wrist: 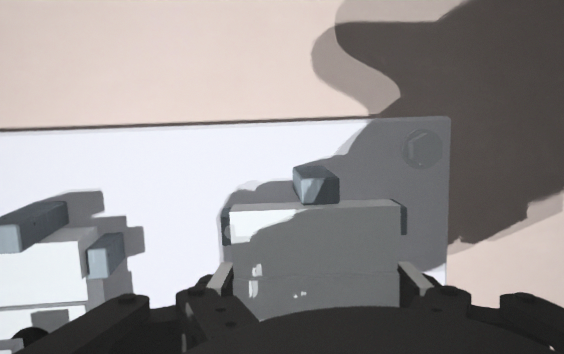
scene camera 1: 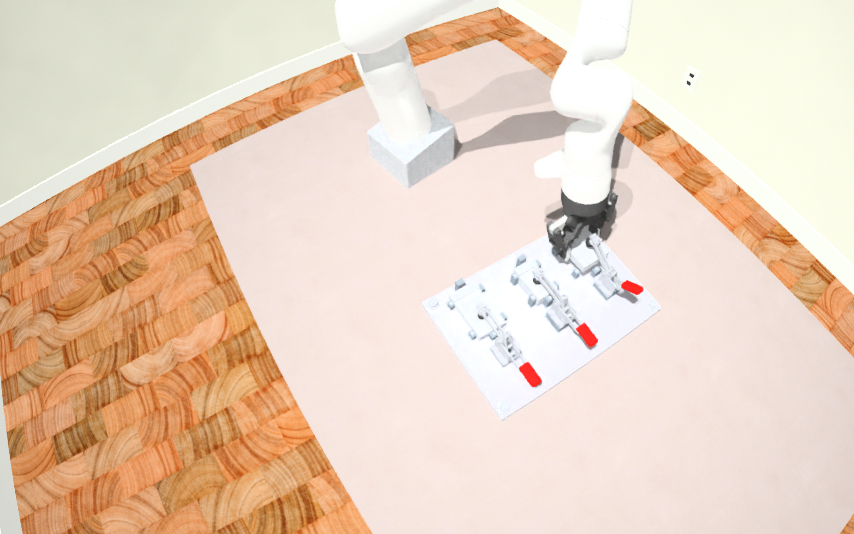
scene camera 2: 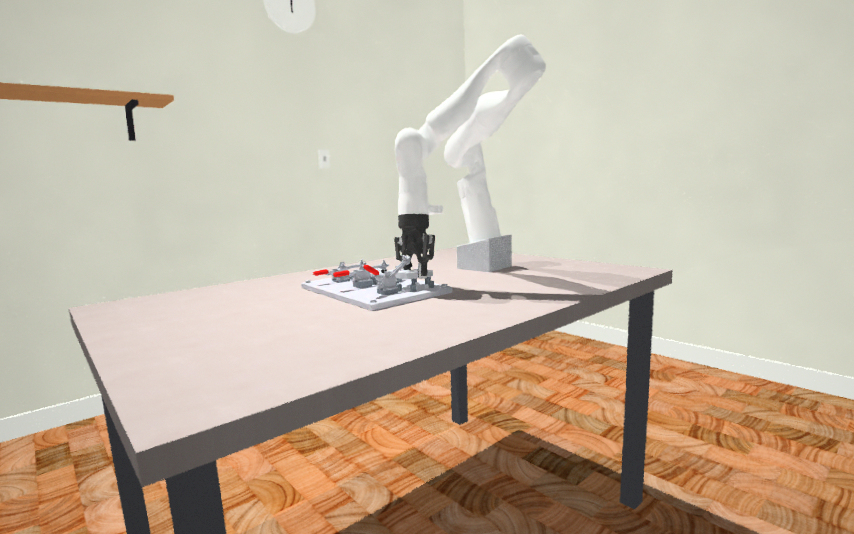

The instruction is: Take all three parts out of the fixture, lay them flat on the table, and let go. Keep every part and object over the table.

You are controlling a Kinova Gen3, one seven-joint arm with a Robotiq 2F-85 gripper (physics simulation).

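Frame: origin at the arm's base, x ahead, y left, z up, level; centimetres.
Seen in the pictures: gripper, fingertip midpoint: [wrist: 314, 286] [scene camera 1: 579, 248] [scene camera 2: 414, 278]; arm's base, link origin: [scene camera 1: 408, 126] [scene camera 2: 484, 240].
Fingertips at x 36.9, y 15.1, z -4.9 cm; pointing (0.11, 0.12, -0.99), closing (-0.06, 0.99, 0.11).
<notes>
Pixels of each thing's top centre, then the offset from my fingertips to it.
- white fixture plate, top centre: [scene camera 1: 548, 305] [scene camera 2: 372, 284] dz -2.2, dx +6.0, dy -10.4 cm
- right light-grey part, top centre: [wrist: 320, 324] [scene camera 1: 583, 242] [scene camera 2: 412, 269] dz +2.3, dx +0.4, dy -0.1 cm
- middle part, top centre: [wrist: 31, 334] [scene camera 1: 535, 278] dz +0.4, dx +1.7, dy -10.7 cm
- left part, top centre: [scene camera 1: 477, 308] dz -0.6, dx +1.5, dy -21.8 cm
- grey post, top centre: [wrist: 320, 191] dz +1.1, dx -4.1, dy -0.1 cm
The white fixture plate [scene camera 1: 506, 391] [scene camera 2: 352, 294] [wrist: 175, 165] lies on the table. My gripper [scene camera 1: 576, 245] [scene camera 2: 415, 268] [wrist: 314, 286] is shut on the right light-grey part [scene camera 1: 585, 258] [scene camera 2: 409, 274] [wrist: 320, 240], with a finger on each side. That part sits slightly raised at its station, roughly level, and covers much of the side posts in the wrist view. The middle part [scene camera 1: 527, 289] [wrist: 40, 270] and the left part [scene camera 1: 467, 306] sit among their posts, each with a clamp tip over it. The held part's lower edge is hidden.
Toggle clamps with red handles [scene camera 1: 631, 287] [scene camera 1: 586, 335] [scene camera 1: 530, 374] stand beside the parts; the right clamp's arm [scene camera 1: 602, 256] [scene camera 2: 399, 270] reaches up close to my gripper. A grey post [wrist: 316, 185] stands behind the held part. The robot's base block [scene camera 1: 412, 154] [scene camera 2: 483, 253] stands on the table.
</notes>
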